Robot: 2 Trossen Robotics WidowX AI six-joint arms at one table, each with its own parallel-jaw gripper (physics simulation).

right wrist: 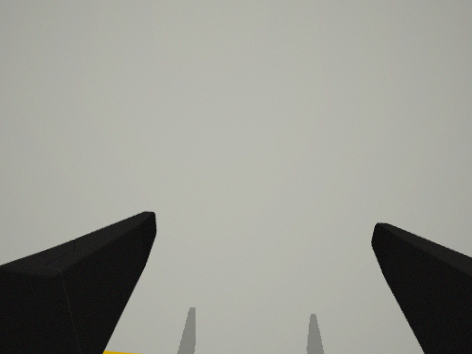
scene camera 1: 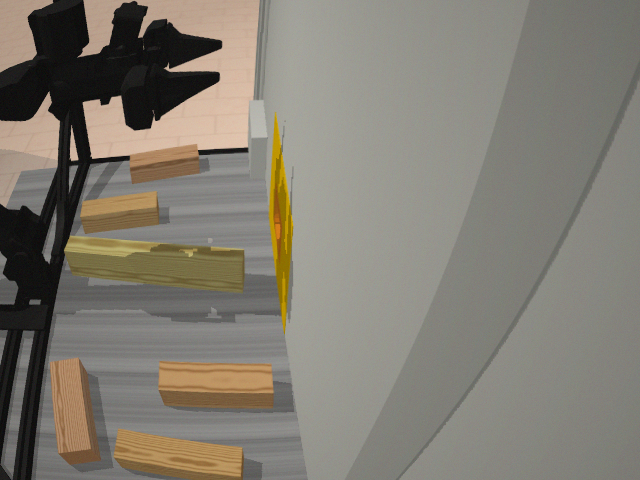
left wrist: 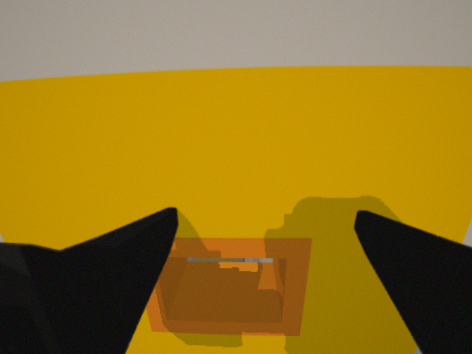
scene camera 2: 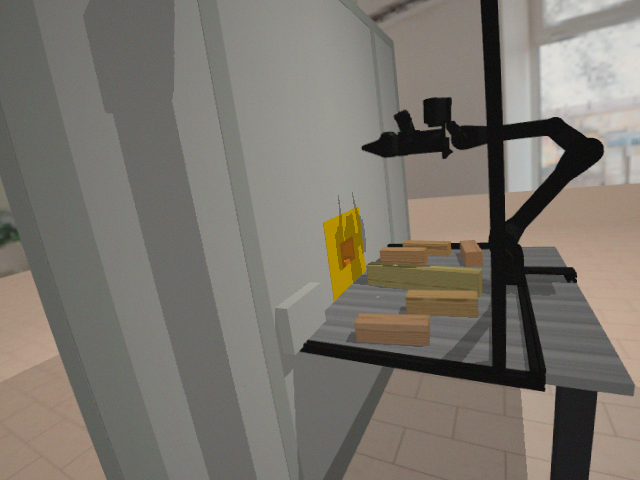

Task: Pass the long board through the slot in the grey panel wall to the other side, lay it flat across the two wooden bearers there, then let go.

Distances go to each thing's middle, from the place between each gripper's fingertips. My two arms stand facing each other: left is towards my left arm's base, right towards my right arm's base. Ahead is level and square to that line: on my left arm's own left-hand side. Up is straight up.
The orange slot [left wrist: 227, 298] lies 30 mm behind my right hand, 110 mm to the left of it and 290 mm below it. From my right hand the other things lie so: grey block [scene camera 2: 302, 314]: 340 mm behind, 120 mm to the left, 350 mm below.
Right now my left hand is 5 cm above the orange slot, 3 cm to the left of it and 2 cm short of it. Round my left hand: grey block: 28 cm behind, 11 cm below, 2 cm to the right.
